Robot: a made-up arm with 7 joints.
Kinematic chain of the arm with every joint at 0, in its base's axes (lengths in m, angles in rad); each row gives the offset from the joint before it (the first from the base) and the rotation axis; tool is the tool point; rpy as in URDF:
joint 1: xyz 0 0 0 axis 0.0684 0.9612 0.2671
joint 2: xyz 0 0.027 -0.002 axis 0.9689 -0.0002 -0.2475
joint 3: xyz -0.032 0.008 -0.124 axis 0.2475 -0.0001 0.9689
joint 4: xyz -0.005 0 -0.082 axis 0.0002 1 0
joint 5: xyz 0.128 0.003 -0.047 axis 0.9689 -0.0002 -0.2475
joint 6: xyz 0.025 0 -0.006 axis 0.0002 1 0
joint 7: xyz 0.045 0 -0.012 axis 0.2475 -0.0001 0.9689
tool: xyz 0 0 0 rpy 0 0.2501 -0.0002
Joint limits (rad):
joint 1: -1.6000..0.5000
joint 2: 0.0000..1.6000
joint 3: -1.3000..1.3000
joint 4: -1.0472..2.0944
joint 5: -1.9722..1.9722
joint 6: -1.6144..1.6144
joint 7: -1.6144..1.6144
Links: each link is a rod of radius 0.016 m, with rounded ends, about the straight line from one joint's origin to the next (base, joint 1, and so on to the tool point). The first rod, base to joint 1, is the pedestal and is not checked.
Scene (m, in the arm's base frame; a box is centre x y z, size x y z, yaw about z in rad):
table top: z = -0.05
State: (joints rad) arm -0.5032 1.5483 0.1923 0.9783 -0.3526 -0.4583 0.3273
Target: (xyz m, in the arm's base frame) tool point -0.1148 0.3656 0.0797
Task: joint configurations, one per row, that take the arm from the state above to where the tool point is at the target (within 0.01 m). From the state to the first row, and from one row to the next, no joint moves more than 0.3 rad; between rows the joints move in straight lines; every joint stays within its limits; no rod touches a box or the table.
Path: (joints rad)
1: -0.3736 1.5586 0.1234 1.2015 -0.3167 -0.1697 0.3273
2: -0.2440 1.5690 0.0545 1.4247 -0.2807 0.1189 0.3273
3: -0.1144 1.5793 -0.0144 1.6480 -0.2448 0.4075 0.3273
4: 0.0153 1.5897 -0.0832 1.8712 -0.2089 0.6960 0.3273
5: 0.1449 1.6000 -0.1521 2.0944 -0.1729 0.9846 0.3273

